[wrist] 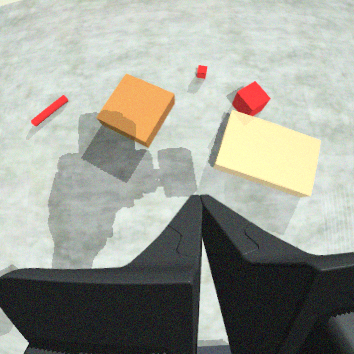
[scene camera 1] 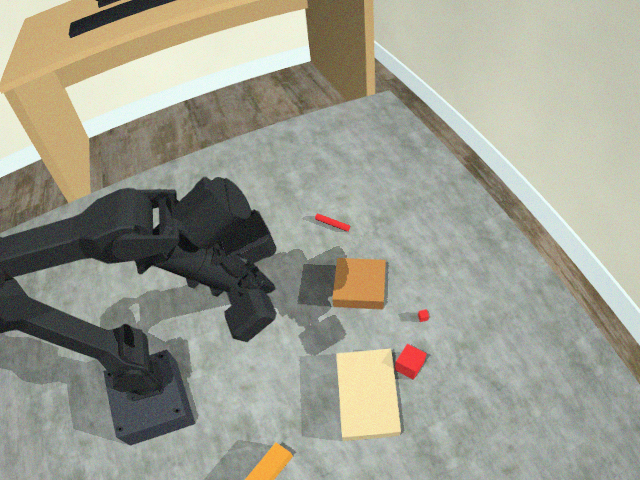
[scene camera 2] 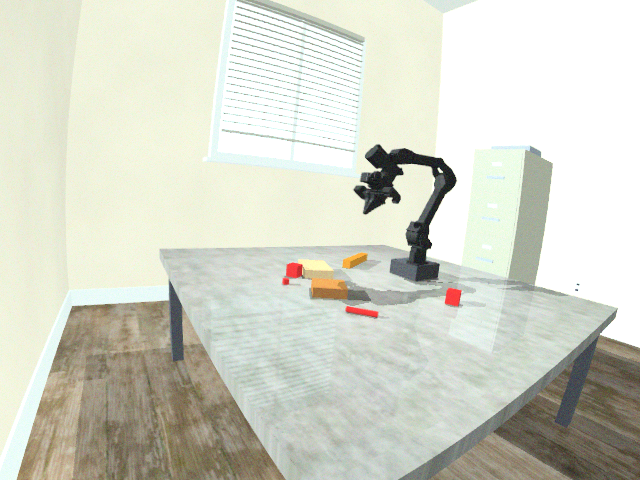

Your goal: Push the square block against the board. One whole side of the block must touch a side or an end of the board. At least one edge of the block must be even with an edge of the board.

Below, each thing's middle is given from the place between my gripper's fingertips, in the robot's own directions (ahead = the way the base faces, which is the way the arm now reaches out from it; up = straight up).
The cream board (scene camera 1: 368,400) is 22 cm below my hand, 13 cm to the right of it and 9 cm ahead of it. The rest, counted from my hand: square block (scene camera 1: 359,283) 22 cm below, 17 cm ahead, 9 cm to the left.
